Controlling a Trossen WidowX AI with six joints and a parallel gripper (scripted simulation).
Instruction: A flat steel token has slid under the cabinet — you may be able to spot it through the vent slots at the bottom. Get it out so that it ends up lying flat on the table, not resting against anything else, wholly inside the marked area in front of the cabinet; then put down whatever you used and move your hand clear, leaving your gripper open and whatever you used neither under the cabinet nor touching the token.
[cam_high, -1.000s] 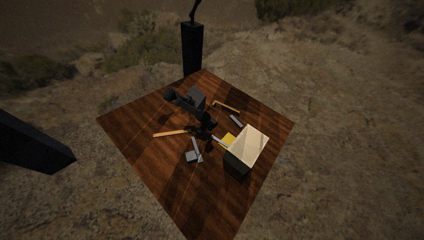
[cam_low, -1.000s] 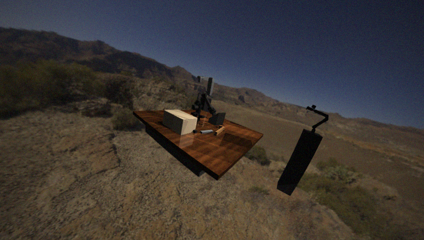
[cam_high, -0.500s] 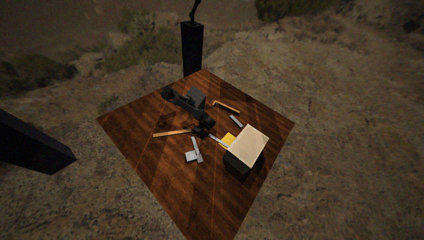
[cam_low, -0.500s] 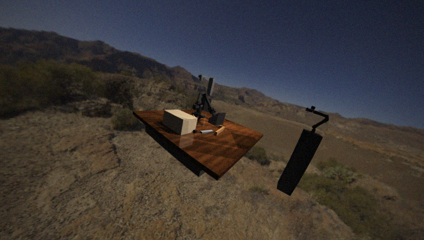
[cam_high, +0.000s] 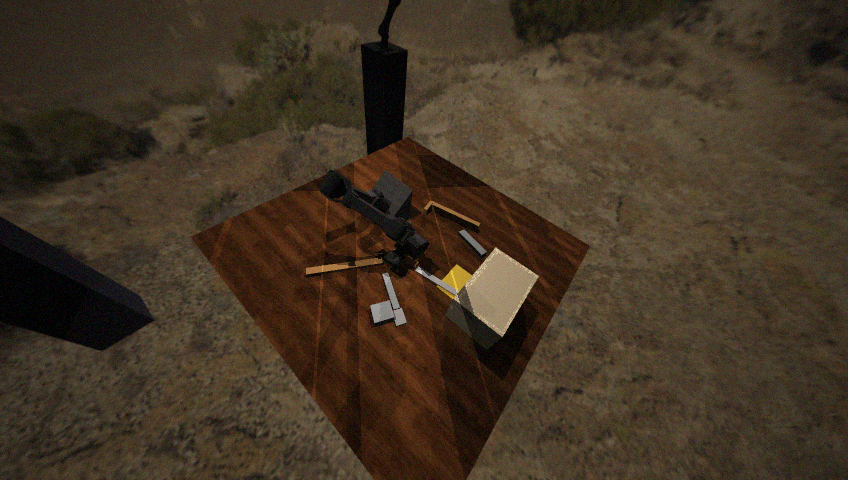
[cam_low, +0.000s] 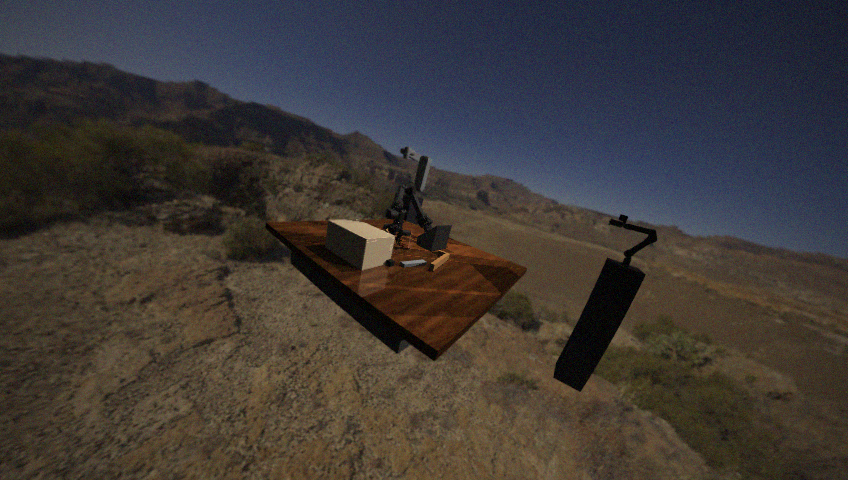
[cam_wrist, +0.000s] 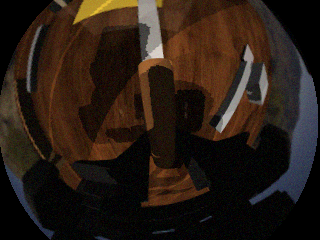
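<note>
The grey scraper lies 17 cm to the right of my gripper tip and 12 cm ahead of it. Also, from my gripper tip: wooden stick (19 cm to the right, 14 cm behind); then grey block (23 cm to the right, 12 cm ahead, 1 cm above); then grey bar (30 cm to the left, 17 cm ahead).
</note>
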